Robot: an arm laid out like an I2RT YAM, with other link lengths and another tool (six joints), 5 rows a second.
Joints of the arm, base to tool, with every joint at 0 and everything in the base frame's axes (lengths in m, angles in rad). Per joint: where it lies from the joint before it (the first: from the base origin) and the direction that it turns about. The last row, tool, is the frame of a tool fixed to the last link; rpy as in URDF.
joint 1: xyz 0 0 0.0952 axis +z
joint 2: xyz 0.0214 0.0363 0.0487 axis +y
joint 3: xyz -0.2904 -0.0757 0 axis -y
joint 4: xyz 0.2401 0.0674 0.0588 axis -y
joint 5: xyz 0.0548 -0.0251 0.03 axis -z
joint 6: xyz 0.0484 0 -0.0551 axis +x
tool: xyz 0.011 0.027 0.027 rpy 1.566 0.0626 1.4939
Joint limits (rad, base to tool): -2.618..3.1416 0..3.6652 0..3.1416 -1.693..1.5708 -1.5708..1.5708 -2.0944..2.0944
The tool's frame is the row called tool.
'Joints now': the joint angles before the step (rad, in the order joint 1, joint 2, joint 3, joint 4, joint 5, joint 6). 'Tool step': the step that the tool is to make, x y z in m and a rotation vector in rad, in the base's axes. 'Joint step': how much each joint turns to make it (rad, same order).
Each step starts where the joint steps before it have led.
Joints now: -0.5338 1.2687 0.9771 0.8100 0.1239 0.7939
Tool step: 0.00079 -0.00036 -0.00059 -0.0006 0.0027 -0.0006
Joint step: 0.0000 0.0028 0.0001 0.0009 -0.0004 -0.0019
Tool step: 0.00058 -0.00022 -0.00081 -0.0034 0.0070 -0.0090
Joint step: 0.0000 0.0016 -0.0012 -0.0003 0.0046 -0.0101
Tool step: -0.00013 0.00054 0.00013 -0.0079 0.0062 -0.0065
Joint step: 0.0000 -0.0016 -0.0007 -0.0007 0.0007 -0.0119
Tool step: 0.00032 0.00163 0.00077 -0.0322 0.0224 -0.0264
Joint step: 0.0000 -0.0021 0.0003 0.0008 0.0037 -0.0474
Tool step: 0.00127 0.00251 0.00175 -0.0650 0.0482 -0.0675
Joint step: 0.0000 -0.0017 0.0042 0.0004 0.0186 -0.1044
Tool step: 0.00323 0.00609 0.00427 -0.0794 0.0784 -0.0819
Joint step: 0.0122 -0.0077 0.0168 -0.0288 0.0279 -0.1425
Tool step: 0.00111 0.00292 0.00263 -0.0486 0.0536 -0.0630
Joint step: 0.0046 -0.0074 0.0107 -0.0224 0.0248 -0.0949
